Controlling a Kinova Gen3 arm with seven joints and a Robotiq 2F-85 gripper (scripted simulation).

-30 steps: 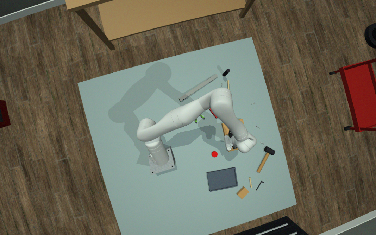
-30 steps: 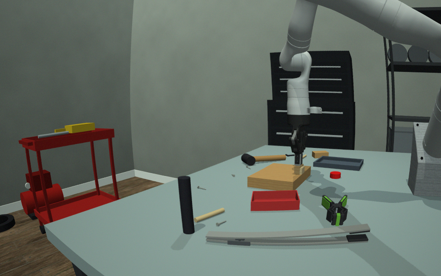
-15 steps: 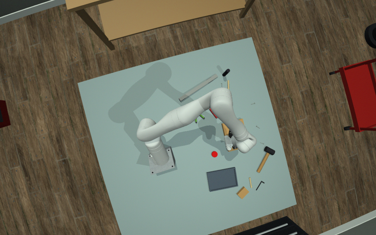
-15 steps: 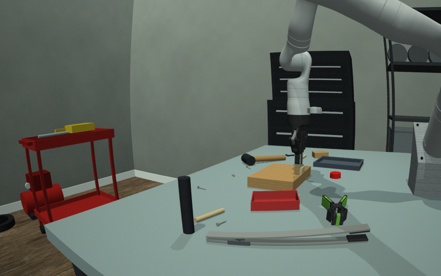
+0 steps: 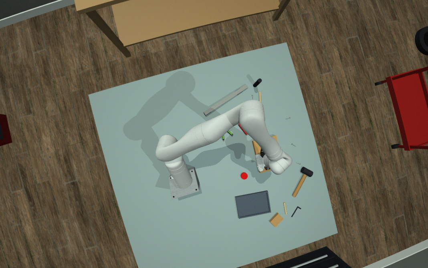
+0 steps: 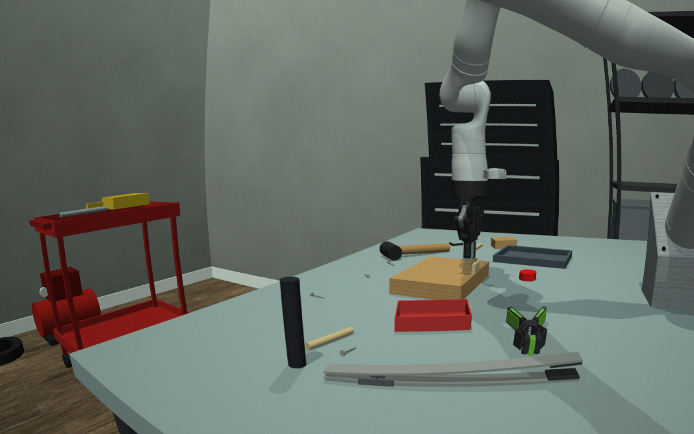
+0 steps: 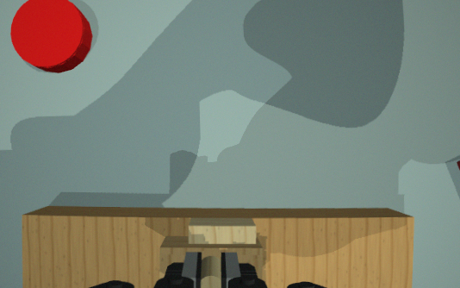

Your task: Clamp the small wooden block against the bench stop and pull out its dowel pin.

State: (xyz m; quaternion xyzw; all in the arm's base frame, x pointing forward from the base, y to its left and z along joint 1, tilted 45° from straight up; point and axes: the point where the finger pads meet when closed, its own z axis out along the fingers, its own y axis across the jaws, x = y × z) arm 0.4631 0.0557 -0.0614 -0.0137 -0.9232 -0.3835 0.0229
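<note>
My gripper is now 20 mm above the dowel pin. From my hand the other things lie so: red puck 120 mm behind, 90 mm to the right, 60 mm below; then small wooden block 30 mm below; then wooden bench board 50 mm below, 50 mm ahead.
</note>
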